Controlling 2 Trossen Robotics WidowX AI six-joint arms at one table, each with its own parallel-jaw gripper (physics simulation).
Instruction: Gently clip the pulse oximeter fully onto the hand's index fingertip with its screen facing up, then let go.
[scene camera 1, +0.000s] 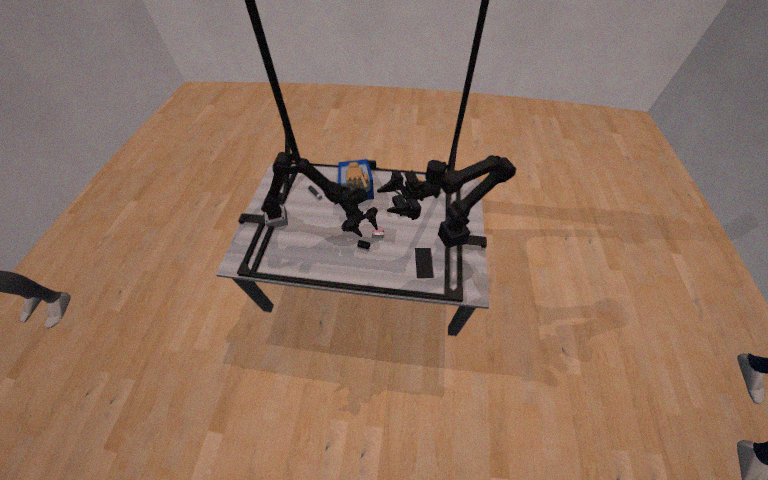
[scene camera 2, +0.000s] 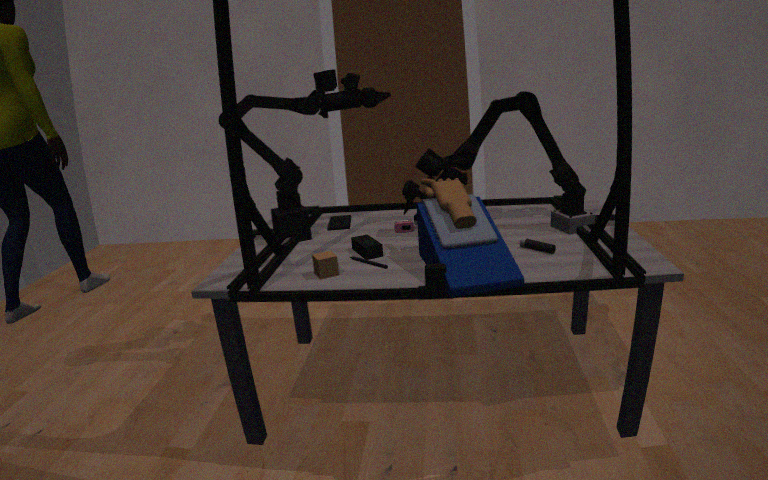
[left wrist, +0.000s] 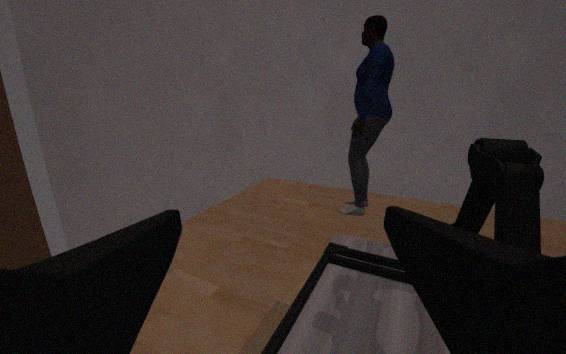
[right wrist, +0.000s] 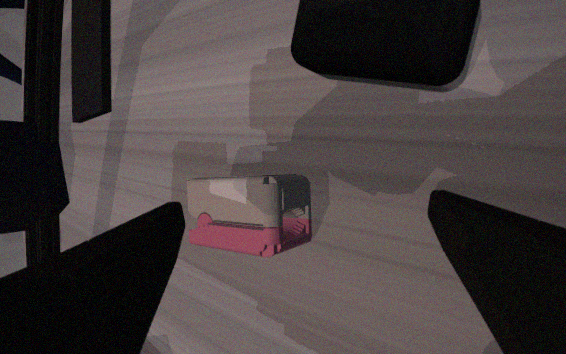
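Where they show: left gripper, fingertip midpoint: (scene camera 1: 382, 200) (scene camera 2: 384, 94) (left wrist: 284, 218); right gripper, fingertip midpoint: (scene camera 1: 369, 233) (scene camera 2: 416, 221) (right wrist: 306, 208); left arm's base at its link origin: (scene camera 1: 455, 227) (scene camera 2: 289, 209); right arm's base at its link origin: (scene camera 1: 274, 213) (scene camera 2: 572, 212).
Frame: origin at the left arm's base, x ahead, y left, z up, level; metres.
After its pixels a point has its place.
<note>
The pulse oximeter (scene camera 1: 377, 232) @(z -0.062, x 0.323, y -0.146 m) (scene camera 2: 404, 226) @(z -0.075, x 0.314, y -0.163 m) (right wrist: 247, 217) @(z -0.064, x 0.332, y -0.153 m), with a pale half and a pink half, lies on the table; its dark end faces right in the right wrist view. Its screen's facing is unclear. My right gripper (scene camera 1: 367, 230) @(z -0.066, x 0.358, y -0.159 m) (right wrist: 306, 208) @(z -0.066, x 0.358, y -0.159 m) is open and empty, pointing down close above it; the oximeter appears between the fingers, nearer the picture's left finger. My left gripper (scene camera 1: 385, 199) @(z 0.324, x 0.350, y 0.000 m) (scene camera 2: 388, 95) @(z 0.324, x 0.350, y 0.000 m) (left wrist: 284, 218) @(z 0.324, x 0.350, y 0.000 m) is open and empty, high above the table. The tan hand (scene camera 1: 356, 172) @(z 0.088, x 0.325, y -0.410 m) (scene camera 2: 453, 198) @(z 0.067, x 0.316, y -0.462 m) rests on a grey pad on a blue sloped stand (scene camera 2: 481, 268) @(z -0.054, x 0.279, y -0.639 m); the right gripper partly hides behind it in scene camera 2.
A small black block (scene camera 1: 363, 244) @(z -0.064, x 0.406, y -0.108 m) (right wrist: 385, 40) @(z -0.062, x 0.406, y -0.124 m) lies near the oximeter. A flat dark slab (scene camera 1: 424, 262) @(z -0.087, x 0.181, y 0.071 m) (scene camera 2: 339, 222) @(z -0.087, x 0.176, y 0.054 m) (right wrist: 90, 60) @(z -0.087, x 0.183, y 0.040 m) lies farther off. A black box (scene camera 2: 367, 246) @(z -0.060, x 0.132, y -0.321 m), a pen (scene camera 2: 369, 262) @(z -0.089, x 0.118, y -0.364 m), a wooden cube (scene camera 2: 325, 264) @(z -0.060, x -0.005, y -0.392 m) and a dark cylinder (scene camera 1: 314, 192) @(z -0.071, x 0.537, y -0.520 m) (scene camera 2: 538, 245) @(z -0.076, x 0.527, y -0.541 m) lie around the stand.
</note>
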